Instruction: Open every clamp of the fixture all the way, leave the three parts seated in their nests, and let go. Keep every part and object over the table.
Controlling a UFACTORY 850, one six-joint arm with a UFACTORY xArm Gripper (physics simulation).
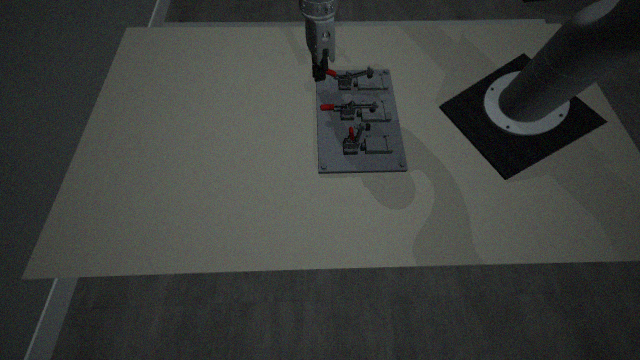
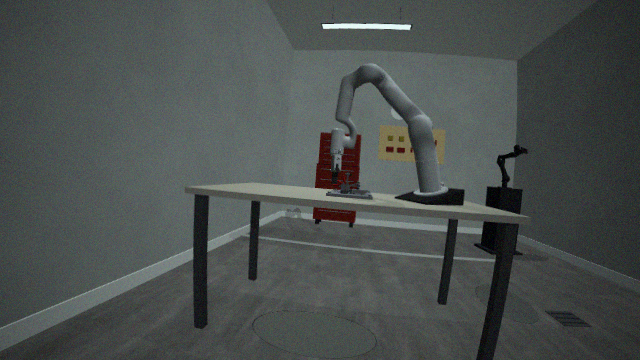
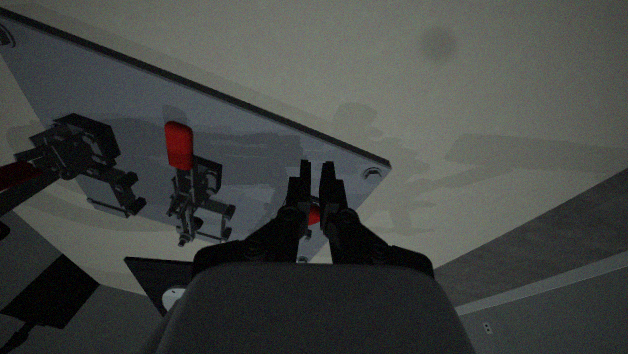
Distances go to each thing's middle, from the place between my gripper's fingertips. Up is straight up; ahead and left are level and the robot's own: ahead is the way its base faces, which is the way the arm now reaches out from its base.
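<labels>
There is the grey fixture plate (image 3: 59, 73), and measured from my hand it sits 11 cm to the left of it, 10 cm behind it and 5 cm below it.
</labels>
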